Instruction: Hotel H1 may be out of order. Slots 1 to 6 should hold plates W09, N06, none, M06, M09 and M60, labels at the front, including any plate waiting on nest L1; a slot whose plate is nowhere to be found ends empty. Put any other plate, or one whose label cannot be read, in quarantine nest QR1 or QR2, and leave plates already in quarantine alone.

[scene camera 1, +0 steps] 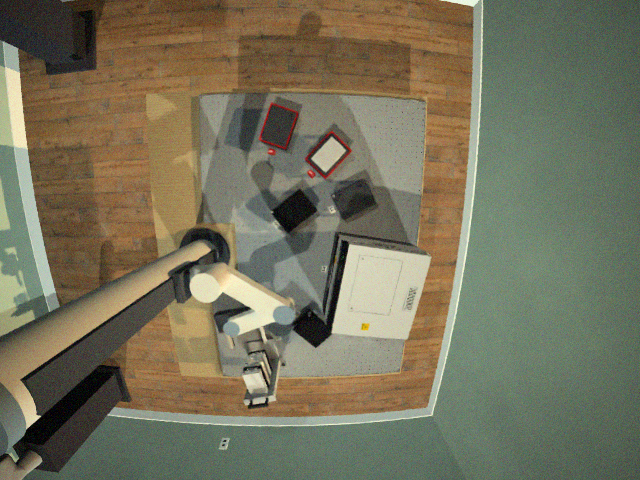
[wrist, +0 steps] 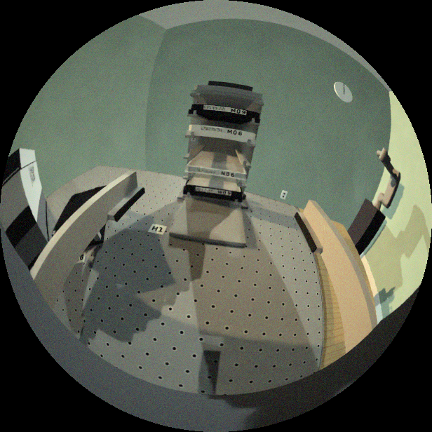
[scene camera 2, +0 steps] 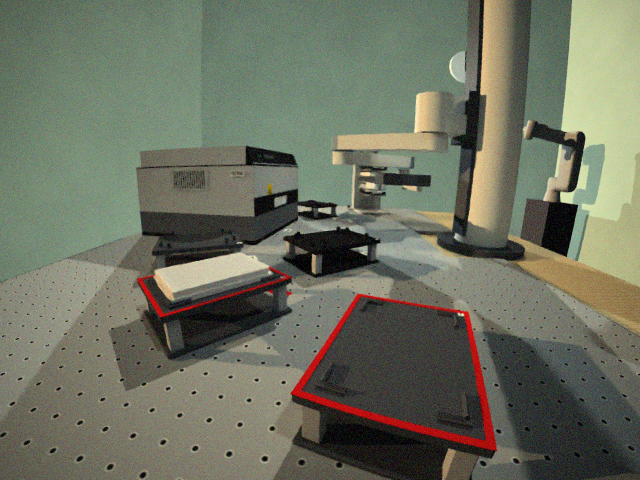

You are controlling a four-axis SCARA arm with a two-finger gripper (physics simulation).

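Seen in the pictures: gripper, fingertip midpoint: (scene camera 1: 248, 345) (scene camera 2: 386, 185); arm's base, origin of the base link: (scene camera 1: 205, 253) (scene camera 2: 478, 247).
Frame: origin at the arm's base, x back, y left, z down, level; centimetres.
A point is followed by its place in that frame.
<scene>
Hotel H1 (scene camera 1: 277, 364) {z -6.6, x -33.9, y -58.7 cm} (scene camera 2: 359, 193) (wrist: 210, 227) stands ahead of my gripper (scene camera 1: 248, 338) {z -14.7, x -22.2, y -40.5 cm} (wrist: 222, 191), which is open and empty, its fingers apart in front of the hotel. In the wrist view, from the bottom up, are black plate W09 (wrist: 214, 192), white plate N06 (wrist: 215, 173), a gap, white plate M06 (wrist: 221, 132) and black plate M09 (wrist: 225, 111). No label shows above M09. A white plate (scene camera 1: 328, 153) {z -7.7, x -58.4, y 45.3 cm} (scene camera 2: 211, 273) {z -7.7, x -57.9, y 46.7 cm} lies on one red-edged quarantine nest (scene camera 2: 173, 335) {z -3.6, x -59.3, y 54.0 cm}; the other (scene camera 1: 279, 125) {z -6.3, x -37.9, y 56.9 cm} (scene camera 2: 403, 361) {z -6.3, x -37.9, y 58.7 cm} is bare. I cannot tell which is QR1.
A large white instrument (scene camera 1: 379, 289) {z -25.6, x -77.9, y -7.5 cm} (scene camera 2: 196, 188) {z -15.2, x -79.3, y 8.6 cm} stands right of the hotel in the top view. A small black nest (scene camera 1: 311, 328) {z -6.3, x -51.8, y -36.8 cm} (scene camera 2: 316, 206) {z -6.3, x -50.5, y -29.0 cm} is beside it. A black nest (scene camera 1: 294, 210) {z -6.2, x -44.2, y 21.2 cm} (scene camera 2: 330, 240) {z -6.3, x -44.1, y 22.9 cm} and a dark grey nest (scene camera 1: 355, 198) {z -6.3, x -70.7, y 26.7 cm} (scene camera 2: 199, 243) {z -6.3, x -68.6, y 29.0 cm} show no plate; their labels are unreadable.
</scene>
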